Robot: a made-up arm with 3 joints. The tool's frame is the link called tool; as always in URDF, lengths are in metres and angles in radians. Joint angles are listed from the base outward. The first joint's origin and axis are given. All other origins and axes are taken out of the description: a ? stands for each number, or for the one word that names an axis. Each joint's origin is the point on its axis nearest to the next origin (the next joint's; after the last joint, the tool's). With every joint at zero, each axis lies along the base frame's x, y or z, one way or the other. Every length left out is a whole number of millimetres.
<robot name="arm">
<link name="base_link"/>
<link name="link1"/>
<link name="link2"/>
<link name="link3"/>
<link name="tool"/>
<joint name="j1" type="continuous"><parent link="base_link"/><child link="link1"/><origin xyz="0.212 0 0.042"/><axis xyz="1 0 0"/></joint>
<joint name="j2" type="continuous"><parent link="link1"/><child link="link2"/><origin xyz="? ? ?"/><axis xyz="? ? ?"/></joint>
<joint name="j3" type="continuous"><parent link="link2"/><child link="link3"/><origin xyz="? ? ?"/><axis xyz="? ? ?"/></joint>
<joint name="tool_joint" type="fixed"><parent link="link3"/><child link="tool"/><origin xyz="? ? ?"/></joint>
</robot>
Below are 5 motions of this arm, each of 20 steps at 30 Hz.
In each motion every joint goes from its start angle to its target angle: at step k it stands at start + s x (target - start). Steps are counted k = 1, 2, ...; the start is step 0. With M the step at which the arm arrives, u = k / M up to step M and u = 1 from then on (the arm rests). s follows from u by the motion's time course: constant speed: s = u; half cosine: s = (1 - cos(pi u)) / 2; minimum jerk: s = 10 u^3 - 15 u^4 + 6 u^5.
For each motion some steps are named. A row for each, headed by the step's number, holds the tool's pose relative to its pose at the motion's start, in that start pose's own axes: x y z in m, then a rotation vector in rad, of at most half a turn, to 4 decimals.
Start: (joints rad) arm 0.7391 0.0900 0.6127
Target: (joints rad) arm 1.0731 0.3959 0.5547
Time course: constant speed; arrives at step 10
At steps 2, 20:
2: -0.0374 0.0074 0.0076 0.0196 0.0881 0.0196
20: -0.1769 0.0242 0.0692 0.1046 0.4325 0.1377

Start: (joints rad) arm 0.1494 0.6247 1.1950
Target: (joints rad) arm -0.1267 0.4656 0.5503
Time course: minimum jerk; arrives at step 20
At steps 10, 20:
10: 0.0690 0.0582 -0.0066 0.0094 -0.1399 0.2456
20: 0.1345 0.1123 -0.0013 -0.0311 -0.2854 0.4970

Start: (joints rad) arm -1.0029 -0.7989 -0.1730
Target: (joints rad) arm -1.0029 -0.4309 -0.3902
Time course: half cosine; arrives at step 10
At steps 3, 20:
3: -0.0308 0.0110 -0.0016 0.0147 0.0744 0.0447
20: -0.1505 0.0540 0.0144 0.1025 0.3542 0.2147

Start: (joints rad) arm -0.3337 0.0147 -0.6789
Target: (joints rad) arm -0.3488 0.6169 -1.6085
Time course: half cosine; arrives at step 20
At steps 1, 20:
1: -0.0010 0.0017 -0.0002 0.0023 0.0029 0.0057
20: -0.1920 0.2677 0.0897 0.5614 0.2721 0.8958

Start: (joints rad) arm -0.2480 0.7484 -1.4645
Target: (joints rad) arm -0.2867 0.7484 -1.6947
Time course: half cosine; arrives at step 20
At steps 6, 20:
6: 0.0007 0.0036 -0.0017 -0.0005 0.0058 0.0420
20: 0.0014 0.0186 -0.0083 0.0003 0.0284 0.2039

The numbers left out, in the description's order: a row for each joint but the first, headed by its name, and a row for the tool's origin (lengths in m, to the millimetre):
j2: xyz 0 0.178 0.033, axis 0 1 0
j3: xyz -0.085 0 -0.447, axis 0 0 -1
tool: xyz 0.113 -0.062 0

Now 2 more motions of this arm.
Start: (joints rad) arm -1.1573 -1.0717 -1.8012
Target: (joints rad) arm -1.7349 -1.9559 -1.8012
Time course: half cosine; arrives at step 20
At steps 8, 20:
8: -0.0453 -0.0777 -0.0222 -0.2809 0.1357 0.1884
20: -0.0108 -0.2002 0.0337 -0.8284 0.2292 0.5954

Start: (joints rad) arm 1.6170 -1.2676 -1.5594
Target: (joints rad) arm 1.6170 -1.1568 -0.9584
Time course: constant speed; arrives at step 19
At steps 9, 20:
9: -0.0222 -0.0058 0.0002 0.0520 0.0081 -0.2846
20: -0.0554 -0.0034 -0.0007 0.1071 0.0345 -0.6004

